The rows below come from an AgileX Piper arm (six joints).
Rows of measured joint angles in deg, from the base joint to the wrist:
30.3 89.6 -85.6 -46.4 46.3 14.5
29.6 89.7 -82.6 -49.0 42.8 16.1
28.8 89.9 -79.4 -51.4 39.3 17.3
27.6 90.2 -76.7 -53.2 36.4 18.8
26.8 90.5 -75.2 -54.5 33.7 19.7
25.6 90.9 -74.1 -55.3 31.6 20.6
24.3 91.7 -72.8 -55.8 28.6 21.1
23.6 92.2 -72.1 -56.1 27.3 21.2
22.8 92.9 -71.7 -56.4 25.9 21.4
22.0 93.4 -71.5 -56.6 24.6 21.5
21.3 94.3 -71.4 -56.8 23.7 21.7
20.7 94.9 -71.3 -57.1 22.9 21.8
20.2 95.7 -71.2 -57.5 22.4 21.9
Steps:
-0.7 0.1 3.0 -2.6 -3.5 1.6
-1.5 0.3 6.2 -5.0 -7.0 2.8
-2.7 0.6 8.9 -6.8 -9.9 4.3
-3.5 0.9 10.4 -8.1 -12.6 5.2
-4.7 1.3 11.5 -8.9 -14.7 6.1
-6.0 2.1 12.8 -9.4 -17.7 6.6
-6.7 2.6 13.5 -9.7 -19.0 6.7
-7.5 3.3 13.9 -10.0 -20.4 6.9
-8.3 3.8 14.1 -10.2 -21.7 7.0
-9.0 4.7 14.2 -10.4 -22.6 7.2
-9.6 5.3 14.3 -10.7 -23.4 7.3
-10.1 6.1 14.4 -11.1 -23.9 7.4

